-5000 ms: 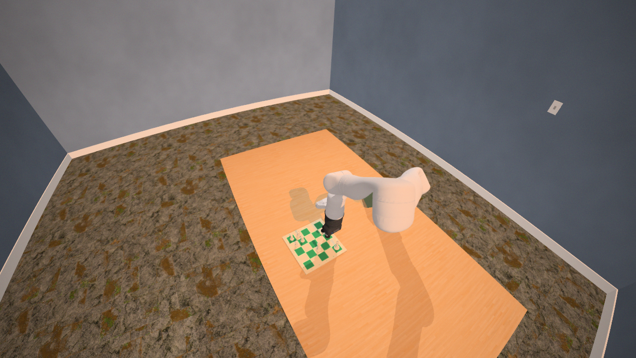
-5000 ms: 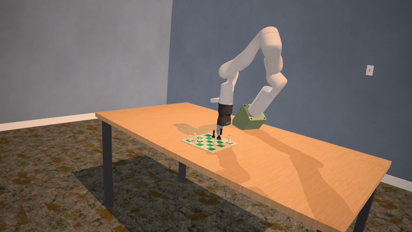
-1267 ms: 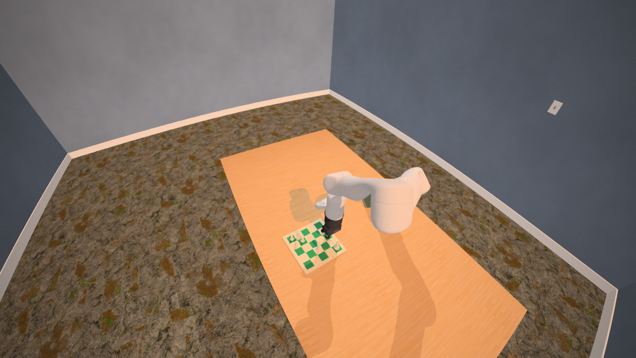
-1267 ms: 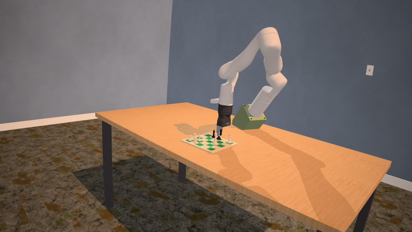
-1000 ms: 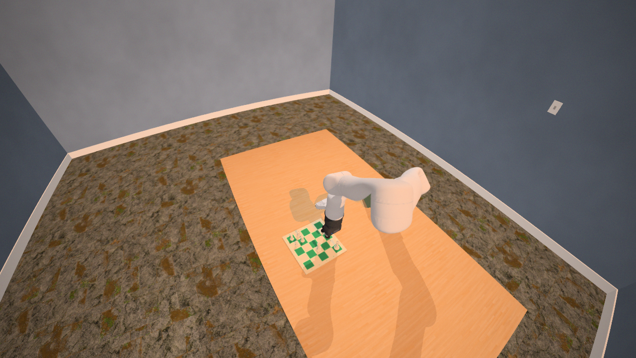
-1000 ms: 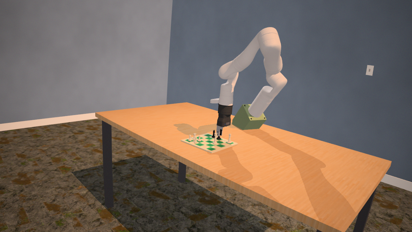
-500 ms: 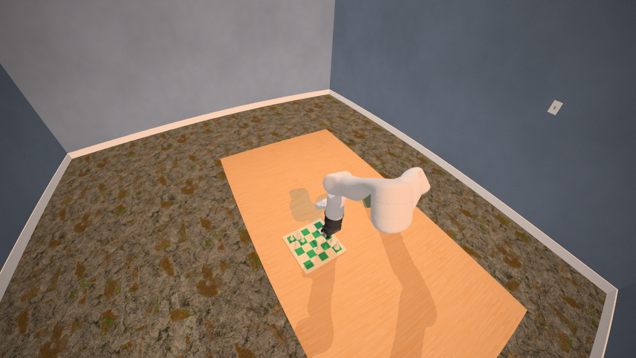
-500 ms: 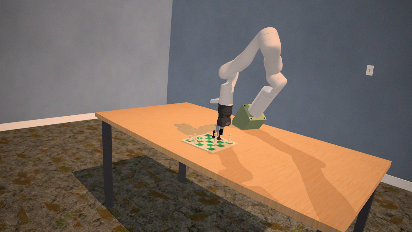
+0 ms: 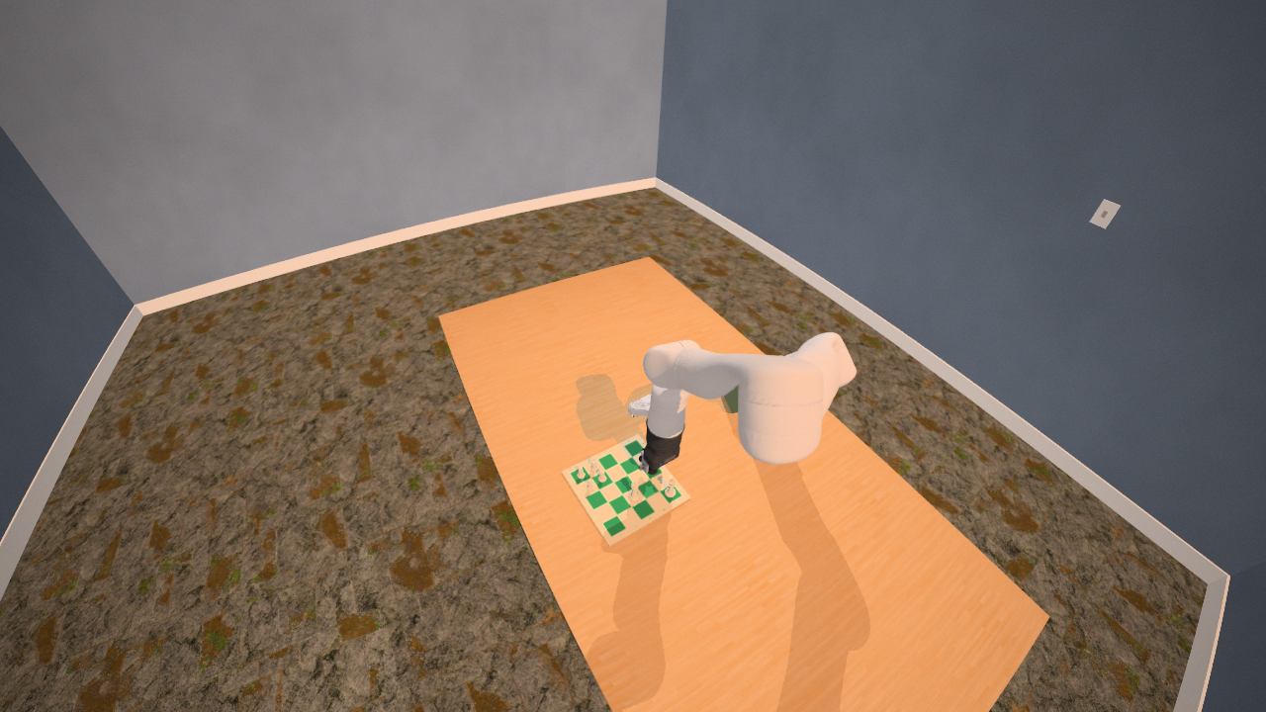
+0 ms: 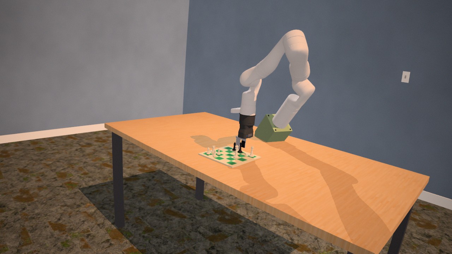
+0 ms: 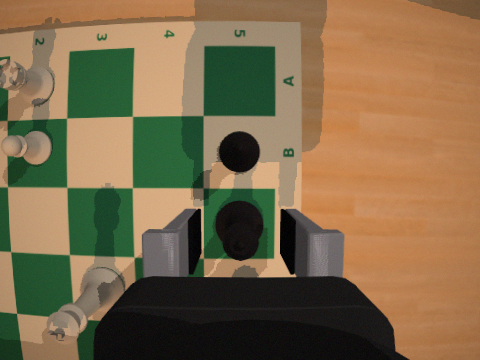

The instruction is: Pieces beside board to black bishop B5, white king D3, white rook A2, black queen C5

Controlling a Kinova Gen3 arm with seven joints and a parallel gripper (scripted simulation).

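Right now the black queen is 1 cm below my hand. From my hand the other things lie so: white king 7 cm ahead, 5 cm to the left, 1 cm below; chessboard 8 cm ahead, 1 cm to the left, 4 cm below; black bishop 1 cm ahead, 4 cm to the right, 2 cm below.
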